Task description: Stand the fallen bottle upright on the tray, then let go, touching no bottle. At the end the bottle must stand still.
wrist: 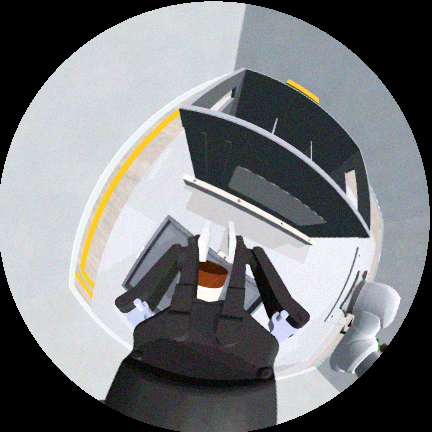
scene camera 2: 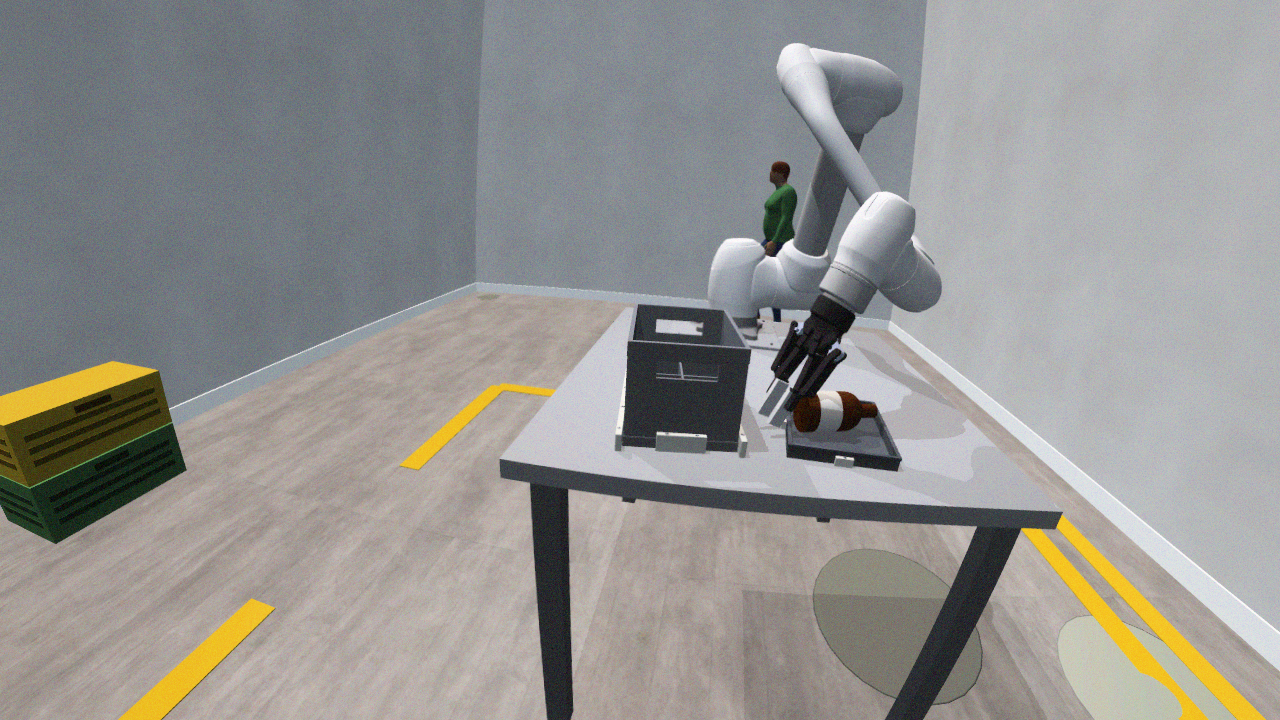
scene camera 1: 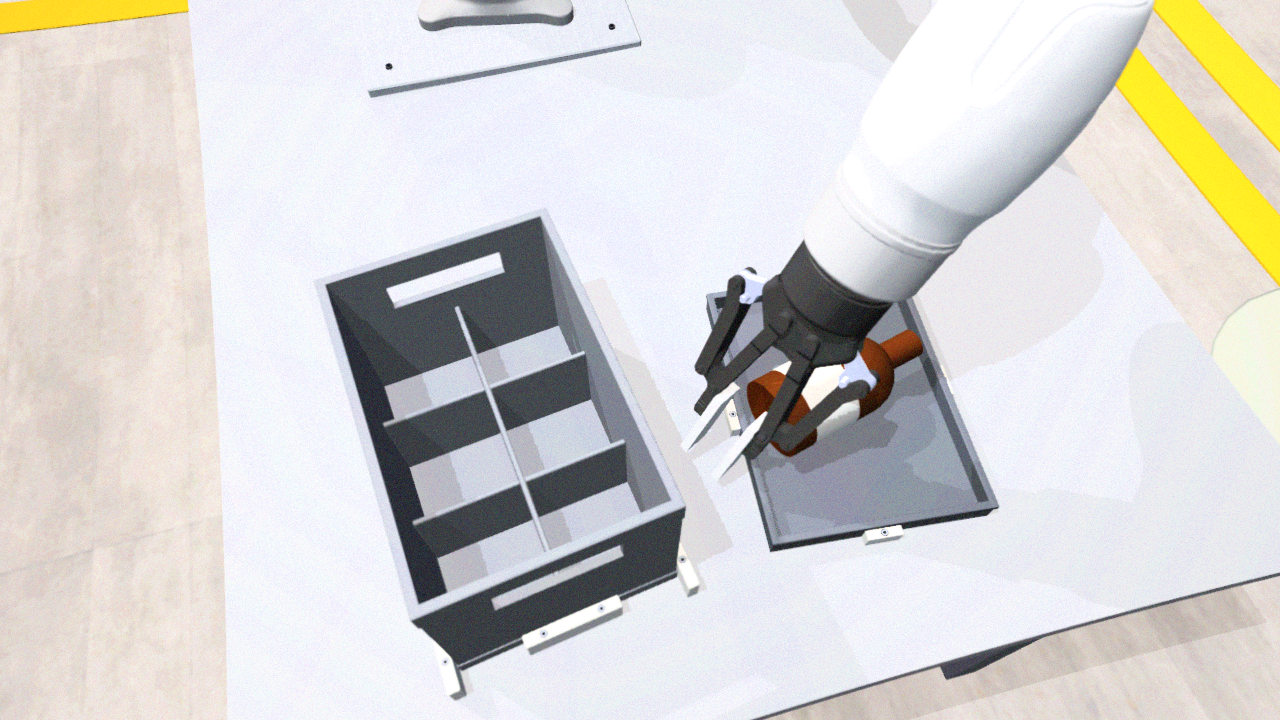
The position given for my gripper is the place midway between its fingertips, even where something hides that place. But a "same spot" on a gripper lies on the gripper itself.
My gripper shows in the wrist view [219,228], in scene camera 2 and in scene camera 1. A brown bottle shows in the wrist view [211,276], in scene camera 2 and in scene camera 1. The same spot on the brown bottle: [scene camera 1: 885,357] is [scene camera 2: 858,399]. One and the same spot on my gripper: [scene camera 1: 856,381] is [scene camera 2: 834,349].
